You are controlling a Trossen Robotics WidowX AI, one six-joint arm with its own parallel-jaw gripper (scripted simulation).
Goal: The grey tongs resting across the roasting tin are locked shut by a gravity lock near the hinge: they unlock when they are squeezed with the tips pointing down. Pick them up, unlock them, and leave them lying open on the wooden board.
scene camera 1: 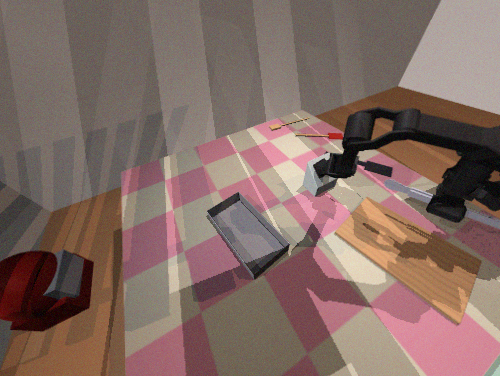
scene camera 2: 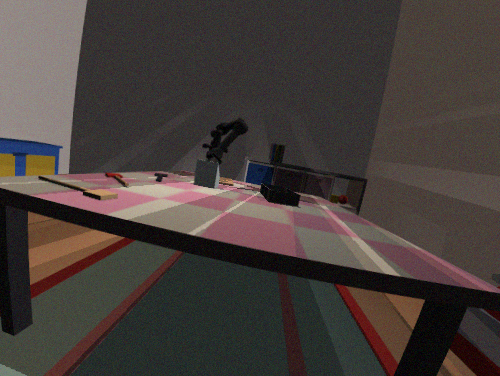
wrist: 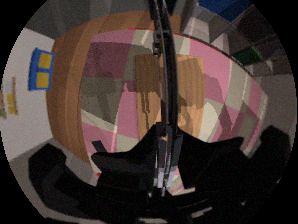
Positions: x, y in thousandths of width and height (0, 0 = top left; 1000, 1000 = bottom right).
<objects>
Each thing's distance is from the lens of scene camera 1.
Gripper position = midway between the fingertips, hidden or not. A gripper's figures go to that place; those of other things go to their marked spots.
my gripper (scene camera 1: 873, 565): 0.75 m
roasting tin (scene camera 1: 515, 648): 0.68 m
</objects>
